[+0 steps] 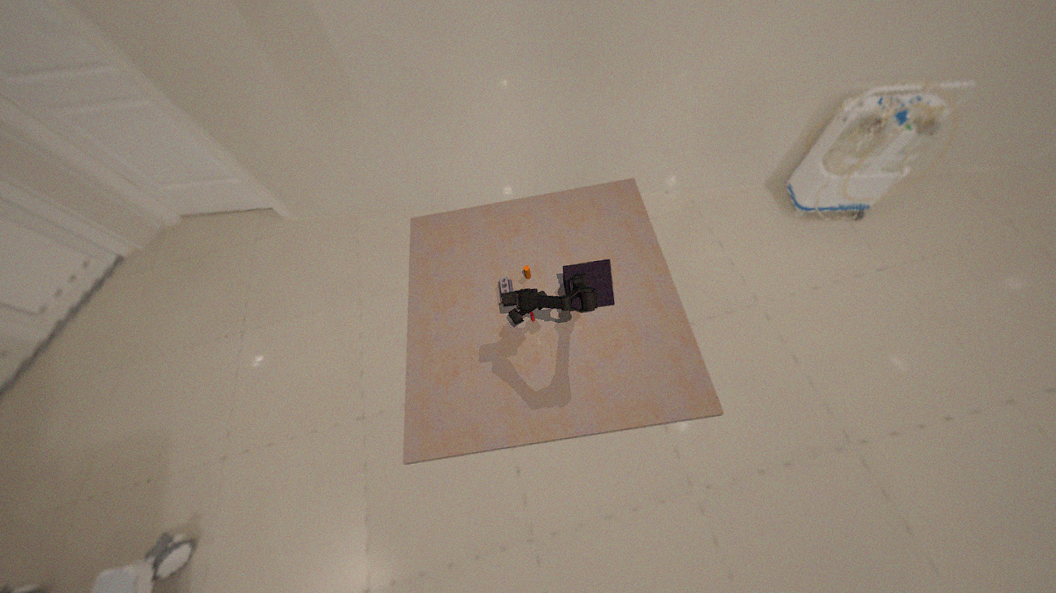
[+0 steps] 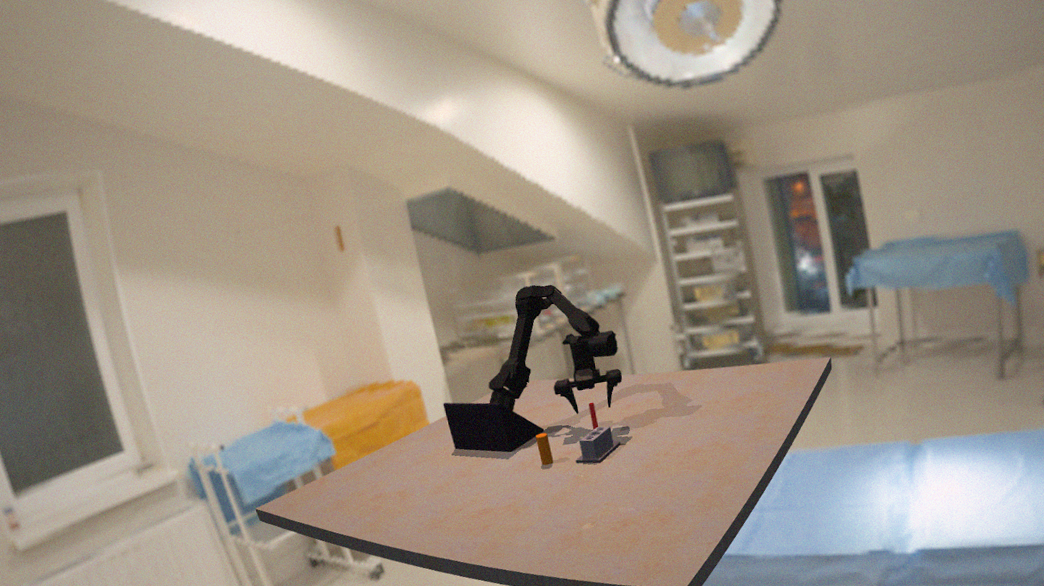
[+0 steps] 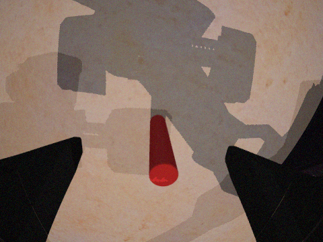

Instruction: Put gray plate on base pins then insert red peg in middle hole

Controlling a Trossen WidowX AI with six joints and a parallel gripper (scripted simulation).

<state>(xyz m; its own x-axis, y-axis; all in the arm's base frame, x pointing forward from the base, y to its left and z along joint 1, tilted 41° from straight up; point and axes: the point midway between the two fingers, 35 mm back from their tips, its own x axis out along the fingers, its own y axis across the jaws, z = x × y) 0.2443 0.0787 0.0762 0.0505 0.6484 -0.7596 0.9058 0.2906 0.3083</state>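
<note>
My gripper tip is now 20 mm above the red peg. The rest, counted from my gripper tip: orange peg: 240 mm to the right, 20 mm below, 20 mm behind; gray base: 180 mm to the right, 100 mm ahead, 50 mm below; gray plate: 180 mm to the right, 100 mm ahead, 10 mm below.
</note>
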